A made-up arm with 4 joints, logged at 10 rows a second.
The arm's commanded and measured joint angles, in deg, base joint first. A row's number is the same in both.
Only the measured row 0 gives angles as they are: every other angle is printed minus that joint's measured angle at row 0.
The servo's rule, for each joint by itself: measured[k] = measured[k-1] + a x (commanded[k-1-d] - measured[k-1]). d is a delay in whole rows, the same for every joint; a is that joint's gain. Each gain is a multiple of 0.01, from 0.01 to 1. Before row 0 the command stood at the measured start. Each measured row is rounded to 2 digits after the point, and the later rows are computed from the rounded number. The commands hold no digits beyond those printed.
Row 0, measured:
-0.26, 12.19, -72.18, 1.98
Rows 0 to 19, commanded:
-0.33, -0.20, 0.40, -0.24
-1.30, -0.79, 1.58, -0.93
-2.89, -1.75, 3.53, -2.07
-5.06, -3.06, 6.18, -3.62
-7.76, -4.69, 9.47, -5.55
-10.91, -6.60, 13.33, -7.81
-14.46, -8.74, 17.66, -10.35
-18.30, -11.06, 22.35, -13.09
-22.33, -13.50, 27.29, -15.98
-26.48, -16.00, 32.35, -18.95
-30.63, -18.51, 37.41, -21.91
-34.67, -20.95, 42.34, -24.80
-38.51, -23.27, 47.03, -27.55
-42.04, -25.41, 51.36, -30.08
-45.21, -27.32, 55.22, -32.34
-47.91, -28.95, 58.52, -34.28
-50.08, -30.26, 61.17, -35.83
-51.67, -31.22, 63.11, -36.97
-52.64, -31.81, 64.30, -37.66
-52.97, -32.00, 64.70, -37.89
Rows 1 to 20, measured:
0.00, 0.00, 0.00, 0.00
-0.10, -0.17, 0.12, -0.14
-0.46, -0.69, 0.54, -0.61
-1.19, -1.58, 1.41, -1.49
-2.35, -2.82, 2.79, -2.77
-3.97, -4.39, 4.73, -4.44
-6.05, -6.25, 7.22, -6.46
-8.57, -8.34, 10.25, -8.79
-11.49, -10.62, 13.76, -11.37
-14.74, -13.04, 17.68, -14.14
-18.26, -15.53, 21.93, -17.03
-21.97, -18.03, 26.42, -19.96
-25.78, -20.48, 31.04, -22.86
-29.60, -22.82, 35.68, -25.67
-33.33, -25.00, 40.23, -28.32
-36.89, -26.95, 44.58, -30.73
-40.20, -28.63, 48.62, -32.86
-43.16, -30.00, 52.26, -34.64
-45.71, -31.02, 55.41, -36.04
-47.79, -31.68, 57.99, -37.01
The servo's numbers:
d 1
a 0.30 0.84 0.29 0.60

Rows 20 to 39, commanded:
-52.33, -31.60, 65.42, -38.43
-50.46, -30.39, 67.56, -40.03
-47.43, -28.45, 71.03, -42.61
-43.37, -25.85, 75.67, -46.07
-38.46, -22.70, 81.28, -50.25
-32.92, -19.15, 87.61, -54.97
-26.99, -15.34, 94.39, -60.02
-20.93, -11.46, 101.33, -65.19
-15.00, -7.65, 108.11, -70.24
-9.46, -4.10, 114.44, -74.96
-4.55, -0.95, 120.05, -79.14
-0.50, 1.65, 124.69, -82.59
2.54, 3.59, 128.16, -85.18
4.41, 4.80, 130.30, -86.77
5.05, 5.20, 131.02, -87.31
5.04, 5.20, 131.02, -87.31
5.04, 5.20, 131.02, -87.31
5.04, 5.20, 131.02, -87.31
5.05, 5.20, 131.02, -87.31
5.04, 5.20, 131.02, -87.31
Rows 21 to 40, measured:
-49.34, -31.95, 59.94, -37.54
-50.24, -31.66, 61.53, -38.07
-50.31, -30.59, 63.28, -39.25
-49.45, -28.79, 65.53, -41.27
-47.63, -26.32, 68.47, -44.15
-44.88, -23.28, 72.18, -47.81
-41.29, -19.81, 76.65, -52.11
-37.00, -16.06, 81.79, -56.86
-32.18, -12.20, 87.46, -61.86
-27.03, -8.38, 93.45, -66.89
-21.76, -4.78, 99.54, -71.73
-16.60, -1.56, 105.49, -76.18
-11.77, 1.14, 111.06, -80.03
-7.48, 3.20, 116.02, -83.12
-3.91, 4.54, 120.16, -85.31
-1.22, 5.09, 123.31, -86.51
0.66, 5.18, 125.55, -86.99
1.97, 5.20, 127.14, -87.18
2.89, 5.20, 128.27, -87.26
3.54, 5.20, 129.07, -87.29

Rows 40 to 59, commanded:
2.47, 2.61, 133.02, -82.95
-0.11, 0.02, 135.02, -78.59
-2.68, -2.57, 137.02, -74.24
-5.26, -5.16, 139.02, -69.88
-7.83, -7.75, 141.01, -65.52
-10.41, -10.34, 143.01, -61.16
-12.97, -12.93, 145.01, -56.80
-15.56, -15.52, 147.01, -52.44
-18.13, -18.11, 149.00, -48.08
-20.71, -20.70, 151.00, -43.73
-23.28, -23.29, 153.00, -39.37
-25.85, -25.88, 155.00, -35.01
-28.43, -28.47, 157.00, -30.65
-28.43, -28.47, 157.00, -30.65
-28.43, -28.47, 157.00, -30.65
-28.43, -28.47, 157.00, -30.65
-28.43, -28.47, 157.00, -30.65
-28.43, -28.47, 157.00, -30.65
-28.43, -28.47, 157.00, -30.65
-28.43, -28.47, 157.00, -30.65
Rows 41 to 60, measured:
3.99, 5.20, 129.64, -87.30
3.53, 3.02, 130.62, -84.69
2.44, 0.50, 131.90, -81.03
0.90, -2.08, 133.38, -76.96
-0.95, -4.67, 135.02, -72.71
-3.01, -7.26, 136.76, -68.40
-5.23, -9.85, 138.57, -64.06
-7.55, -12.44, 140.44, -59.70
-9.95, -15.03, 142.35, -55.34
-12.40, -17.62, 144.28, -50.98
-14.89, -20.21, 146.23, -46.63
-17.41, -22.80, 148.19, -42.27
-19.94, -25.39, 150.16, -37.91
-22.49, -27.98, 152.14, -33.55
-24.27, -28.39, 153.55, -31.81
-25.52, -28.46, 154.55, -31.11
-26.39, -28.47, 155.26, -30.83
-27.00, -28.47, 155.76, -30.72
-27.43, -28.47, 156.12, -30.68
-27.73, -28.47, 156.38, -30.66

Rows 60 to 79, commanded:
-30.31, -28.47, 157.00, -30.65
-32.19, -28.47, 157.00, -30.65
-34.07, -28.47, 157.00, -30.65
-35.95, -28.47, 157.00, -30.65
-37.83, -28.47, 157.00, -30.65
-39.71, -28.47, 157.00, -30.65
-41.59, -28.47, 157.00, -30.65
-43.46, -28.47, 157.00, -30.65
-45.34, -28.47, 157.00, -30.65
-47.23, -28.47, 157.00, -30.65
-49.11, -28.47, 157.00, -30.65
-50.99, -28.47, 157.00, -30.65
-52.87, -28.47, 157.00, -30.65
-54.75, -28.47, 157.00, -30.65
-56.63, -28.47, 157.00, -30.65
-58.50, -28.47, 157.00, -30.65
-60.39, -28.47, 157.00, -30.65
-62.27, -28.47, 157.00, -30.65
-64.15, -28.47, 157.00, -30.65
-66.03, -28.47, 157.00, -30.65
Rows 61 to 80, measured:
-27.94, -28.47, 156.56, -30.65
-28.65, -28.47, 156.69, -30.65
-29.71, -28.47, 156.78, -30.65
-31.02, -28.47, 156.84, -30.65
-32.50, -28.47, 156.89, -30.65
-34.10, -28.47, 156.92, -30.65
-35.78, -28.47, 156.94, -30.65
-37.52, -28.47, 156.96, -30.65
-39.30, -28.47, 156.97, -30.65
-41.11, -28.47, 156.98, -30.65
-42.95, -28.47, 156.99, -30.65
-44.80, -28.47, 156.99, -30.65
-46.66, -28.47, 156.99, -30.65
-48.52, -28.47, 156.99, -30.65
-50.39, -28.47, 156.99, -30.65
-52.26, -28.47, 156.99, -30.65
-54.13, -28.47, 156.99, -30.65
-56.01, -28.47, 156.99, -30.65
-57.89, -28.47, 156.99, -30.65
-59.77, -28.47, 156.99, -30.65

